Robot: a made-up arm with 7 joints. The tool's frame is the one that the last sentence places. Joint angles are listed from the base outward.
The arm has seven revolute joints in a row. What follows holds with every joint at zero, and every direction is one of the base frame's. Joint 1 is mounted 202.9 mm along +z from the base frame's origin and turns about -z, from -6.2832 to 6.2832 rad. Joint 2 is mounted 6.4 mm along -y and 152.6 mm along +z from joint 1 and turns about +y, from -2.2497 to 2.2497 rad. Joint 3 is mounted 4.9 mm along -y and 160.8 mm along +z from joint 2 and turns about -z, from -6.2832 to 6.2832 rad. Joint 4 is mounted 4.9 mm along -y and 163.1 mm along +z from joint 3 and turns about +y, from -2.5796 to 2.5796 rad. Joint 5 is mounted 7.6 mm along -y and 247.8 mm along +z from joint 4 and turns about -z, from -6.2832 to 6.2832 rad. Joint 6 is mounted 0.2 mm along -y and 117.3 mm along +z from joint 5 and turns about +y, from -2.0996 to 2.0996 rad. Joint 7 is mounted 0.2 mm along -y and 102.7 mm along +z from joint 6 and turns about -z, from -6.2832 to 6.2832 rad. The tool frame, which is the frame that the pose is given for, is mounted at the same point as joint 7; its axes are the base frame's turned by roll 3.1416, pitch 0 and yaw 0 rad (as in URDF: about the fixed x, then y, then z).
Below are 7 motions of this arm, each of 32 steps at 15 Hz.
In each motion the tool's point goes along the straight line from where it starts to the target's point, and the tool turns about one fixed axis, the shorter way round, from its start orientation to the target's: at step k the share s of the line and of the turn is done. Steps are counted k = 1, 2, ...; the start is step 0. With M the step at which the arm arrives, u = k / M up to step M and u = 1 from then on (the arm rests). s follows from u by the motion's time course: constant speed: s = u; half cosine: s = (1 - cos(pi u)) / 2; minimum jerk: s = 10 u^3 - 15 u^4 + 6 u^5.
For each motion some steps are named. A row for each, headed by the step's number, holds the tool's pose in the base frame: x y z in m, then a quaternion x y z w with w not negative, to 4 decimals.
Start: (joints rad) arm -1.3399 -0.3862 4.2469 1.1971 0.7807 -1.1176 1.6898
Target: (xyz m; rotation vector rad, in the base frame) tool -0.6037 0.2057 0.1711 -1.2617 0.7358 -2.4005
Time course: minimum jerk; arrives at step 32
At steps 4, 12, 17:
4: -0.3712 -0.3094 0.7633 -0.6575 -0.5357 -0.3795 0.3697
12: -0.4324 -0.1737 0.6073 -0.6630 -0.3481 -0.5648 0.3467
17: -0.4994 -0.0255 0.4369 -0.6160 -0.1158 -0.7216 0.2940

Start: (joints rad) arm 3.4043 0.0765 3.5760 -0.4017 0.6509 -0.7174 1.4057
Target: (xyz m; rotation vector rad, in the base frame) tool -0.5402 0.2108 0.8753 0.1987 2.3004 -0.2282
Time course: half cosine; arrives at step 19
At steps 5, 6, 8, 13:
5: -0.2562 0.1928 1.0209 -0.0782 0.8707 -0.4419 0.2013
6: -0.2783 0.1942 1.0096 -0.0662 0.8798 -0.4168 0.2186
8: -0.3293 0.1974 0.9834 -0.0381 0.8971 -0.3569 0.2576
13: -0.4635 0.2059 0.9146 0.0364 0.9159 -0.1898 0.3519

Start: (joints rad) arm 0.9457 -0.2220 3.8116 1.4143 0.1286 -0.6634 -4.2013
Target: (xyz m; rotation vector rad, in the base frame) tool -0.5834 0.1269 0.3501 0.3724 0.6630 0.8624
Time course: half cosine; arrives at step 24
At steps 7, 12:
7: -0.1454 0.4255 0.6525 0.7663 -0.1800 0.2871 0.5459
12: -0.3112 0.3125 0.5381 0.5892 0.0112 0.3649 0.7208

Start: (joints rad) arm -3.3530 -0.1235 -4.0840 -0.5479 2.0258 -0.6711 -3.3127
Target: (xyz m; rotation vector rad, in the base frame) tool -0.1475 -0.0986 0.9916 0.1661 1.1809 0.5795
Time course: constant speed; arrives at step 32
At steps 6, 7, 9, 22, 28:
6: -0.0603 -0.1342 1.0701 0.3538 0.8531 0.1071 0.3681
7: -0.0637 -0.1329 1.0671 0.3451 0.8469 0.1145 0.3880
9: -0.0704 -0.1301 1.0611 0.3270 0.8330 0.1292 0.4272
22: -0.1140 -0.1123 1.0218 0.1933 0.6981 0.2159 0.6547
28: -0.1341 -0.1041 1.0037 0.1245 0.6124 0.2494 0.7398

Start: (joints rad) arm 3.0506 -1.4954 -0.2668 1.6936 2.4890 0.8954 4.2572
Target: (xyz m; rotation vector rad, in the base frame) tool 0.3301 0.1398 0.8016 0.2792 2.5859 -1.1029
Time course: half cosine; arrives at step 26
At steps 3, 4, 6, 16, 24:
3: 0.3047 -0.0118 0.8137 -0.1586 -0.9456 0.2086 0.1927
4: 0.3054 -0.0079 0.8134 -0.1574 -0.9465 0.2136 0.1839
6: 0.3072 0.0028 0.8125 -0.1537 -0.9482 0.2276 0.1594
16: 0.3216 0.0892 0.8056 0.1202 0.9347 -0.3321 0.0408
24: 0.3297 0.1375 0.8018 0.0987 0.9056 -0.3833 0.1524

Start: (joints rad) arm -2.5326 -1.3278 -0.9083 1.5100 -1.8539 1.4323 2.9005
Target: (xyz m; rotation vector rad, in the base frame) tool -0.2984 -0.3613 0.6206 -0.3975 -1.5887 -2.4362
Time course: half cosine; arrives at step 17
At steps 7, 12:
7: -0.0622 -0.4261 0.6110 -0.1676 -0.4638 -0.8331 0.2504
12: -0.2247 -0.3815 0.6176 -0.1454 -0.5166 -0.8304 0.1494

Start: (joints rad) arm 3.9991 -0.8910 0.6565 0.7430 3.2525 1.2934 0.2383
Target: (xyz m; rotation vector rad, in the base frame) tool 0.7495 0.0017 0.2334 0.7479 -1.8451 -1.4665
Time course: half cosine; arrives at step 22
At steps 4, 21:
4: 0.4110 -0.2225 0.8486 -0.4096 0.6863 0.5888 0.1208
21: 0.7476 0.0005 0.2368 0.2866 -0.7052 -0.5607 0.3259

